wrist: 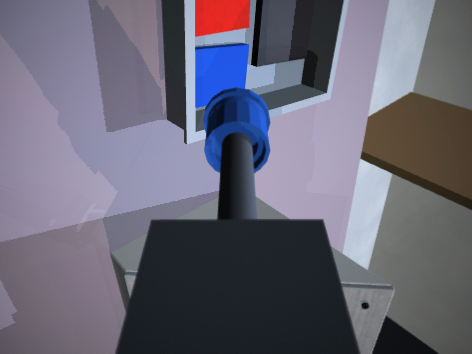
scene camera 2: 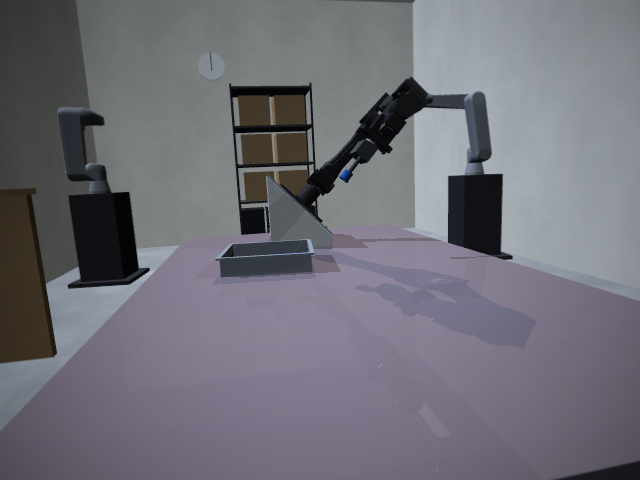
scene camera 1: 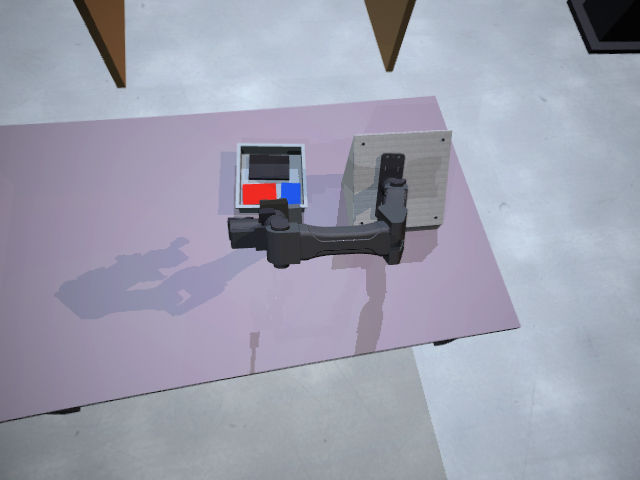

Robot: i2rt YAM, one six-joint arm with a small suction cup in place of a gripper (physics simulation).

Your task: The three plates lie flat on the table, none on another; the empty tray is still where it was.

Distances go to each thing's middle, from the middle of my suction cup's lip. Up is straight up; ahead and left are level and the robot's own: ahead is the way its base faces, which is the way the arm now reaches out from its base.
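Scene:
Counted from my suction cup: black plate (scene camera 1: 261, 167), 280 mm to the right, 230 mm below. Tray (scene camera 2: 257, 258), 210 mm below, 220 mm to the right. Blue plate (wrist: 219, 67), 160 mm to the right, 60 mm behind, 230 mm below.

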